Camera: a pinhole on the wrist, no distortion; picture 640 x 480 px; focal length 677.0 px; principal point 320.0 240.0 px. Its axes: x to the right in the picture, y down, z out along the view. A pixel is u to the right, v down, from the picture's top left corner.
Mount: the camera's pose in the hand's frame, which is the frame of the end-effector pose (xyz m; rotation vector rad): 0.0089 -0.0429 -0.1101 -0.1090 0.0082 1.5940
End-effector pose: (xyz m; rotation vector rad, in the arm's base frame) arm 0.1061 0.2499 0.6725 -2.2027 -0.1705 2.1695
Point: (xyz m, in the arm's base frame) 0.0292 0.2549 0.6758
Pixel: 392 240
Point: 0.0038 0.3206 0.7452
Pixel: 145 443
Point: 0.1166 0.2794 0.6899
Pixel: 356 350
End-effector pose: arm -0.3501 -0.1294 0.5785 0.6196 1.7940 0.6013
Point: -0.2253 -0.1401 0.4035
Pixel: 94 21
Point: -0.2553 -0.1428 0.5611
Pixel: 379 298
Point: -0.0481 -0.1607 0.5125
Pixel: 291 305
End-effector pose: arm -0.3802 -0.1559 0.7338 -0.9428 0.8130 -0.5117
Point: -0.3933 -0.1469 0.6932
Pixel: outside the picture
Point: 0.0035 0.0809 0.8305
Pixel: 382 170
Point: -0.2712 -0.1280 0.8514
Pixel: 160 220
